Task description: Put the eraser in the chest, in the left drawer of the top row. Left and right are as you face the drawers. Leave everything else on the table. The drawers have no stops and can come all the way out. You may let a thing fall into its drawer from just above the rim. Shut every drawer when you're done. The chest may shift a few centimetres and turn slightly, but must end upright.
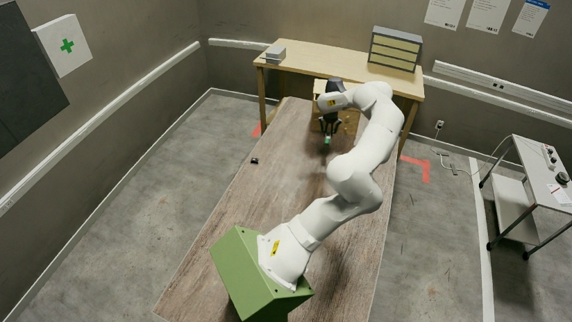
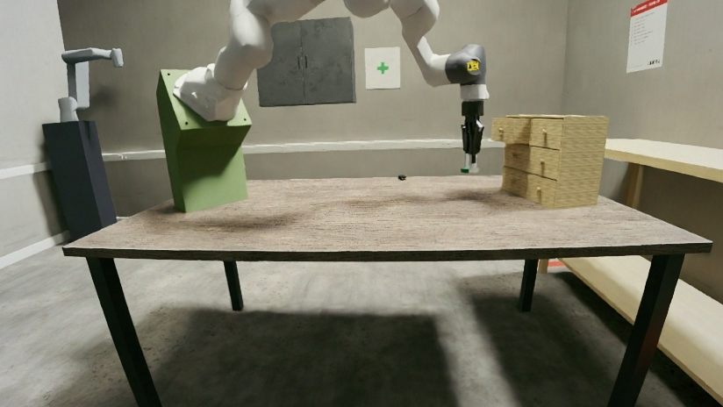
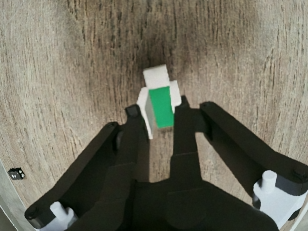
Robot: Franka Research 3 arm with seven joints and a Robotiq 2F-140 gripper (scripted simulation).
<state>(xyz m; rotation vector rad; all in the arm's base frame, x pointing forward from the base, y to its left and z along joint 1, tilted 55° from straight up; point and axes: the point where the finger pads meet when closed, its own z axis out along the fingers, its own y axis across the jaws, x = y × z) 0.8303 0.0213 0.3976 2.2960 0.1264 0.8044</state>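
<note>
Right now my hand is 1 cm short of the eraser and 3 cm above it. Round my hand: small black object (8 cm behind, 42 cm to the left, 13 cm below).
</note>
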